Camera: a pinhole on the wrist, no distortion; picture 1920 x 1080 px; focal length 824.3 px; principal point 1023.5 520.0 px. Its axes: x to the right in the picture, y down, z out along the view. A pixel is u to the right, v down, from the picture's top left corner.
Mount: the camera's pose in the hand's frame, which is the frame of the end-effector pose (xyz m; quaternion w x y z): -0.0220 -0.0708 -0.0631 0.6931 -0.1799 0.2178 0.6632
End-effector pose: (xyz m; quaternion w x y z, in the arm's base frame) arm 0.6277 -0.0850 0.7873 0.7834 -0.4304 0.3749 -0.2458
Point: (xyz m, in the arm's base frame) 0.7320 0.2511 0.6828
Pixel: 1293 812
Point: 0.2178 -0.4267 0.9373
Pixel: behind the camera
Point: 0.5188 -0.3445 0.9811
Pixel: behind the camera
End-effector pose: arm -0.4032 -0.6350 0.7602 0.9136 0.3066 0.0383 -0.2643
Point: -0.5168 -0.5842 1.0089
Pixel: 1069 1013
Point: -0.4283 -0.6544 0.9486
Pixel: 1020 677
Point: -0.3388 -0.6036 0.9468
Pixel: 1279 522
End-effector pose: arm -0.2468 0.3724 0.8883 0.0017 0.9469 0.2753 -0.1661
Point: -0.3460 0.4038 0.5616
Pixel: 562 413
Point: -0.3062 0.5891 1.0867
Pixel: behind the camera
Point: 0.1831 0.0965 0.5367
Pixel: 1499 100
